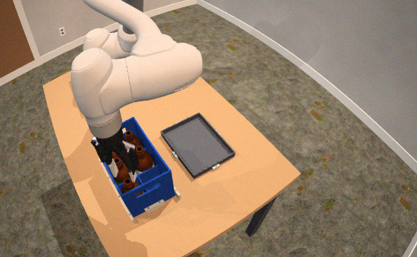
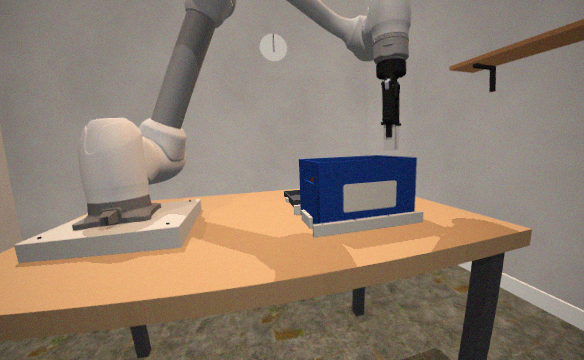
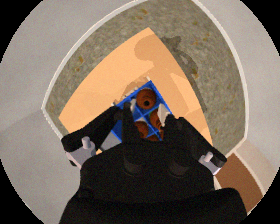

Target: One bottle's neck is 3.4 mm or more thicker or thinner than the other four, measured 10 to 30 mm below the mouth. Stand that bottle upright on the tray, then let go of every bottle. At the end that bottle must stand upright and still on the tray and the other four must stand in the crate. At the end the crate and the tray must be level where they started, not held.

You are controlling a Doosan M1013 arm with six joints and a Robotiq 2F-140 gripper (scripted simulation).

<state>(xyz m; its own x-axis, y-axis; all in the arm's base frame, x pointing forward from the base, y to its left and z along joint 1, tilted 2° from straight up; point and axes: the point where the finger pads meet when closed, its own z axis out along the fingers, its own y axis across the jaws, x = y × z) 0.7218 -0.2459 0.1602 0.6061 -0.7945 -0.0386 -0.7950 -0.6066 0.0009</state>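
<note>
Right now the bottle is 14 cm below my hand, 9 cm behind it and 1 cm to the left of it. The rest, counted from my hand: blue crate: 14 cm below, 8 cm behind, 6 cm to the left; then dark tray: 34 cm to the left, 21 cm below, 6 cm behind.
</note>
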